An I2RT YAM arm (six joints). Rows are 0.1 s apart.
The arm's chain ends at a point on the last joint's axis. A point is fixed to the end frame.
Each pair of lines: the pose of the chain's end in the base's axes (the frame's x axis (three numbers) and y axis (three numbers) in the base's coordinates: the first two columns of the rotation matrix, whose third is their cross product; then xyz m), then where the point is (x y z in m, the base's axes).
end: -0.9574, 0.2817, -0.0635, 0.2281, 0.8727, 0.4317, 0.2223, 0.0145, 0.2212
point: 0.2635 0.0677 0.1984
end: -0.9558, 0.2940, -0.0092, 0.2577, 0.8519, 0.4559, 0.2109, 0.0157, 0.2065
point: 0.2517 0.0694 0.1841
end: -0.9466, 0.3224, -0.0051, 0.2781, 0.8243, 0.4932, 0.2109, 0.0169, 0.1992
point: 0.2535 0.0702 0.1794
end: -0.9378, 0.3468, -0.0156, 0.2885, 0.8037, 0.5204, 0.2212, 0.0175, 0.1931
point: 0.2655 0.0702 0.1756
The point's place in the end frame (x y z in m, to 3 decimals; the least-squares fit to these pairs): -0.023 0.046 0.049
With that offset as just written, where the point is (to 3 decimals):
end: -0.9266, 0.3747, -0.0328, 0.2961, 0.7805, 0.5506, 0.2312, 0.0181, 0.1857
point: 0.277 0.070 0.171
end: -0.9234, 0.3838, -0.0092, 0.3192, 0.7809, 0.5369, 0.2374, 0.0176, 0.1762
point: 0.284 0.069 0.160
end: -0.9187, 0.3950, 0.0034, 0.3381, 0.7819, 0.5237, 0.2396, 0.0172, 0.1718
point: 0.286 0.068 0.154
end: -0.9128, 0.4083, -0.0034, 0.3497, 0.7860, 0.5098, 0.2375, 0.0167, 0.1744
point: 0.285 0.066 0.156
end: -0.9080, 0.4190, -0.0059, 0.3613, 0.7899, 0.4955, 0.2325, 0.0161, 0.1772
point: 0.280 0.065 0.158
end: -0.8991, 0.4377, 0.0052, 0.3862, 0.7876, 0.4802, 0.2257, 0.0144, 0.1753
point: 0.274 0.062 0.154
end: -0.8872, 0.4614, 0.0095, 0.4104, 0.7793, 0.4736, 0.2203, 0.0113, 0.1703
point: 0.270 0.057 0.149
